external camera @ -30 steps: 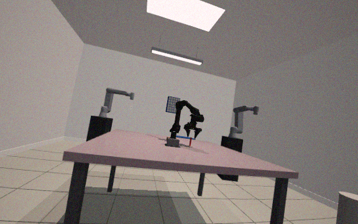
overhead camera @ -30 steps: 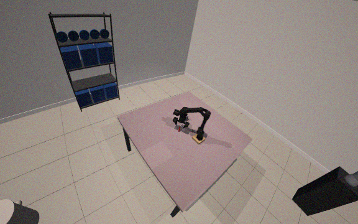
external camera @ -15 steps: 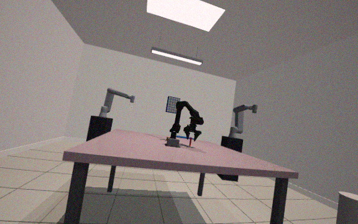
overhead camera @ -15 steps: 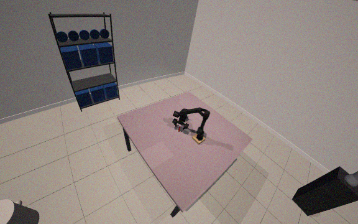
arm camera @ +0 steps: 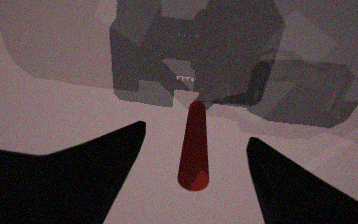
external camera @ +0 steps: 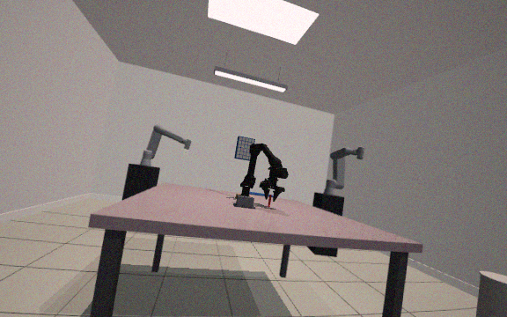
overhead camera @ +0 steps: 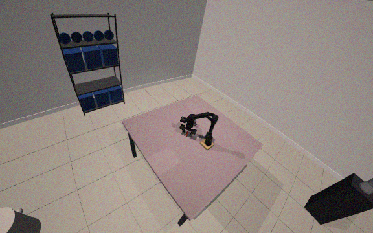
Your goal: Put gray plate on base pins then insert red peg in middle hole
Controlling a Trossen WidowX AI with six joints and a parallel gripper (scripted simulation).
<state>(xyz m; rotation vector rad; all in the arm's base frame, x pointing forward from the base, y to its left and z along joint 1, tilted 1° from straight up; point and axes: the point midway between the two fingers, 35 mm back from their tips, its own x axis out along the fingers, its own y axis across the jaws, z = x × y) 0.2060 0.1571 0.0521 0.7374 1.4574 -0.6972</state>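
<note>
My gripper tip is 150 mm short of the gray plate and 170 mm to the left of it. From my gripper tip the other things lie so: red peg: right at my gripper tip.
</note>
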